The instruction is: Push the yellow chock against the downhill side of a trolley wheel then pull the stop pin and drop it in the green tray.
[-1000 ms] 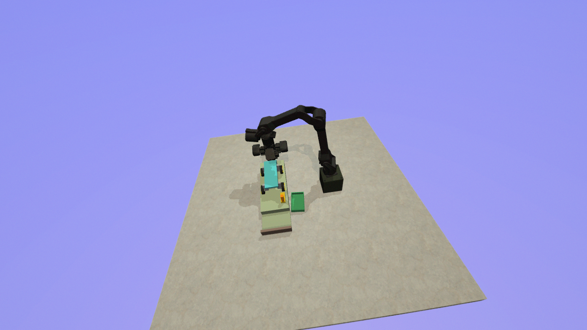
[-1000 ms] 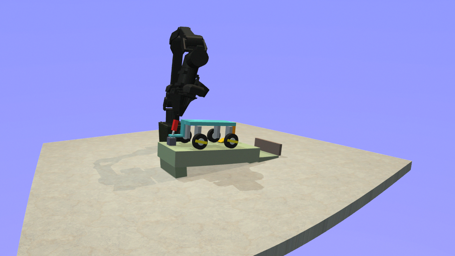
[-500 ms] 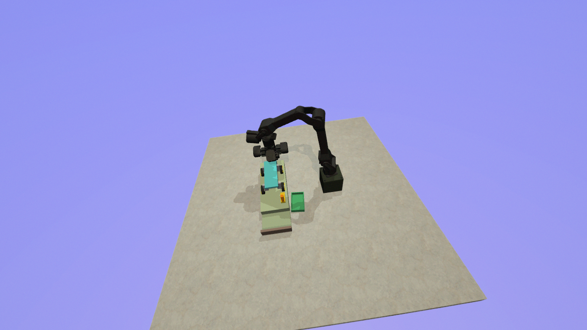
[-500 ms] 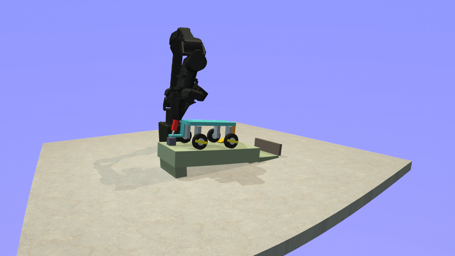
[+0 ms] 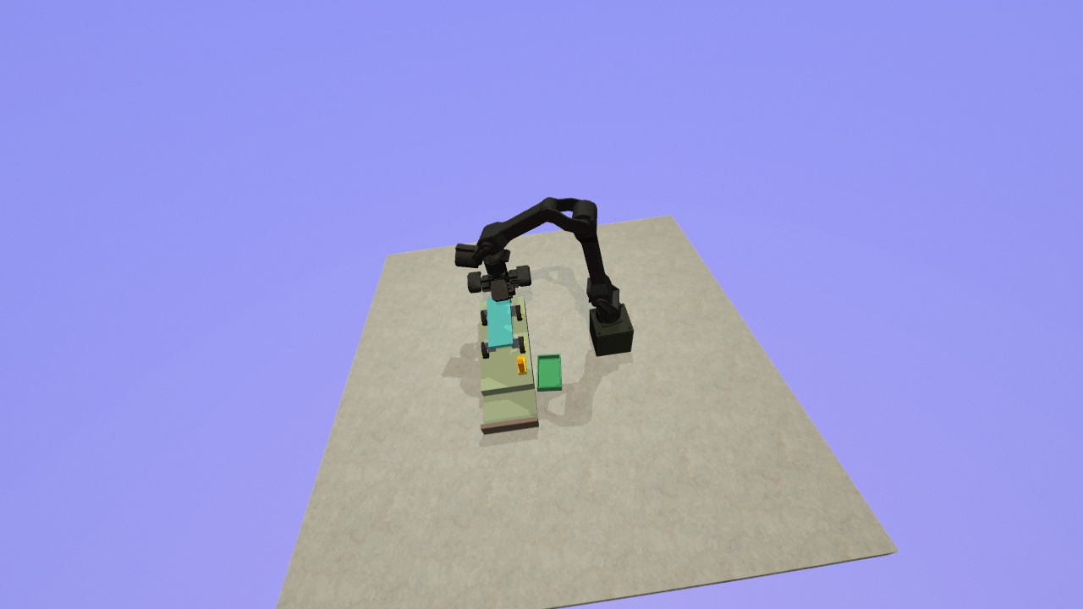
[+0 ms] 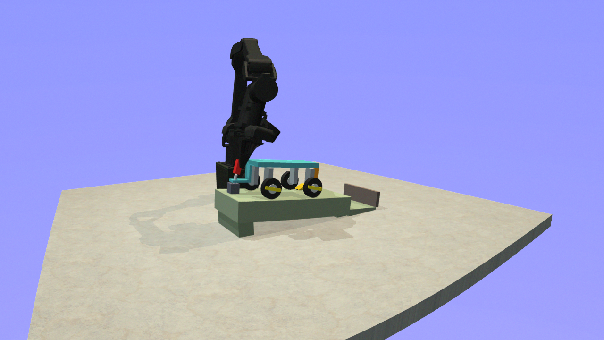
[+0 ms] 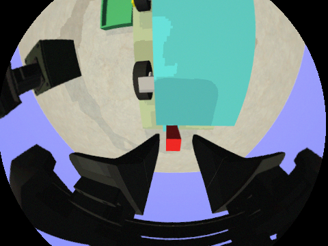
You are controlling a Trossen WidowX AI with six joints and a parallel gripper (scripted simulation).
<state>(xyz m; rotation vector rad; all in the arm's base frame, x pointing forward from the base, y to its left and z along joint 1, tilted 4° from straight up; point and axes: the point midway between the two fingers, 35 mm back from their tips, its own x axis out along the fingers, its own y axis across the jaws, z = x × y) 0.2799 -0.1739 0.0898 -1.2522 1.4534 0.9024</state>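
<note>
The red-headed stop pin lies 2 cm below my gripper tip and 1 cm behind it. Round my gripper tip: trolley (11 cm to the left, 4 cm below, 4 cm ahead); yellow chock (23 cm to the left, 7 cm below, 1 cm ahead); green ramp (11 cm to the left, 10 cm below, 4 cm ahead).
</note>
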